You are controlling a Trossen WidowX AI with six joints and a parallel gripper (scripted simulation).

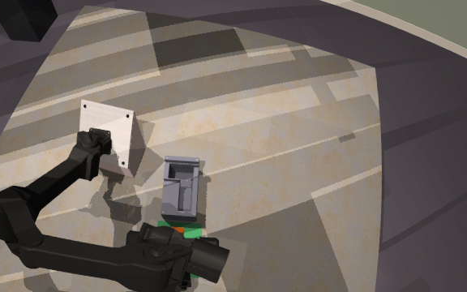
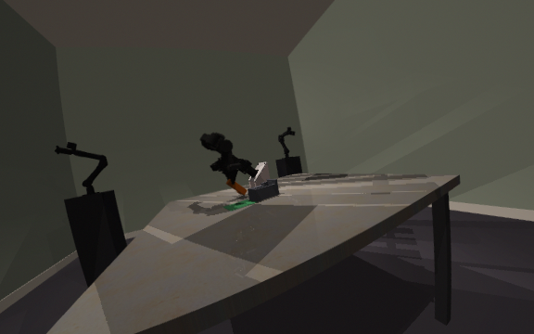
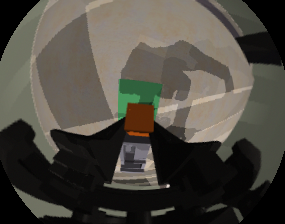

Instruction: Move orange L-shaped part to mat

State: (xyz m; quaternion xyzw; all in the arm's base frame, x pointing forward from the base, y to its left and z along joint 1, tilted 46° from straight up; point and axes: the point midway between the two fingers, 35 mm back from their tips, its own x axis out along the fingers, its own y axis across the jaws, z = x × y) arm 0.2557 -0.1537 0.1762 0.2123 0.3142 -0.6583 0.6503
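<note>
The green mat is 20 mm to the left of my gripper tip and 130 mm below it. The rest, counted from my gripper tip: orange L-shaped part: 20 mm behind, 30 mm to the left, 30 mm below.
</note>
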